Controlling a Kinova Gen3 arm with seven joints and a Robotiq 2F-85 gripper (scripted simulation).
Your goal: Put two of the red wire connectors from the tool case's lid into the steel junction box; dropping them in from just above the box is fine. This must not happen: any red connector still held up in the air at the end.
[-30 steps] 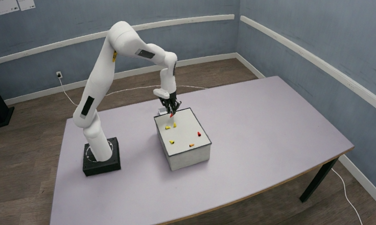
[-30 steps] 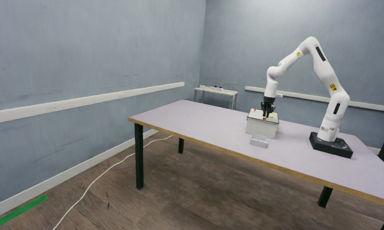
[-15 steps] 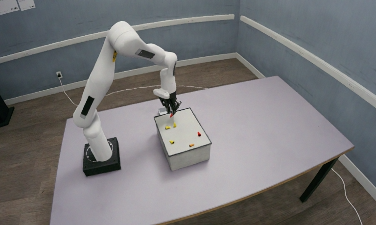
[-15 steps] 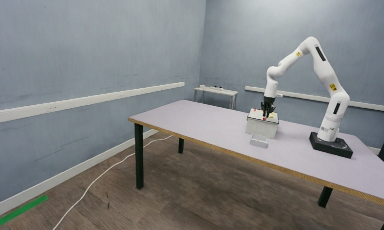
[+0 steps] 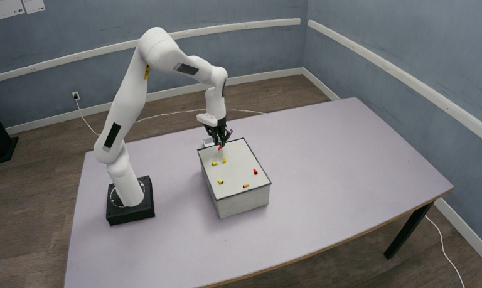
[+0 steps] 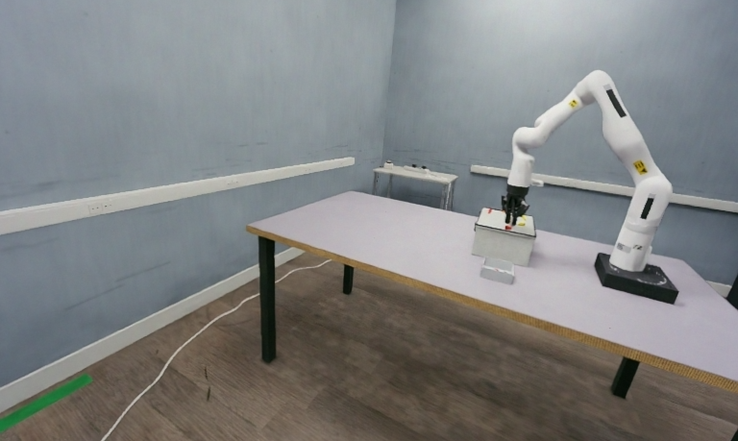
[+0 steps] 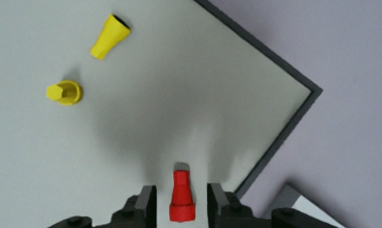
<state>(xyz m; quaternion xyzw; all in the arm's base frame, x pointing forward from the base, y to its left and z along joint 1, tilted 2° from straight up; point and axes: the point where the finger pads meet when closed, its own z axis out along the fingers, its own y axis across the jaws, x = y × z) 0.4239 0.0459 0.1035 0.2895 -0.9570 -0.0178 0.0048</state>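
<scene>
My hand is 120 mm to the left of the grey tool case and 70 mm above it. Round my hand: orange connector 250 mm to the right, 30 mm below.
</scene>
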